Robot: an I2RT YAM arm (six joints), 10 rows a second.
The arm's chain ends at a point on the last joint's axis. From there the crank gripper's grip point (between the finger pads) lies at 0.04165 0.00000 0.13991 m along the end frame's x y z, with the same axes.
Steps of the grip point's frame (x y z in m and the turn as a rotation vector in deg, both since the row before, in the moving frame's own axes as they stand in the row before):
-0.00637 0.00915 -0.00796 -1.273 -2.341 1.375
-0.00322 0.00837 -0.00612 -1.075 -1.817 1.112
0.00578 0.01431 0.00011 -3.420 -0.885 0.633
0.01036 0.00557 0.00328 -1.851 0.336 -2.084
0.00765 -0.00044 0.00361 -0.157 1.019 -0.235
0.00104 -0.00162 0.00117 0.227 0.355 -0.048
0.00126 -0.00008 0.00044 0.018 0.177 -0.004
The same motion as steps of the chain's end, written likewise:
-0.00057 0.00509 -0.00950 -1.273 -2.341 1.375
0.00127 0.00497 -0.00734 -1.075 -1.817 1.112
0.00799 0.00550 -0.00025 -3.420 -0.885 0.633
0.00949 0.00259 0.00358 -1.851 0.336 -2.084
0.00517 -0.00065 0.00437 -0.157 1.019 -0.235
0.00017 -0.00103 0.00143 0.227 0.355 -0.048
0.00083 -0.00003 0.00057 0.018 0.177 -0.004

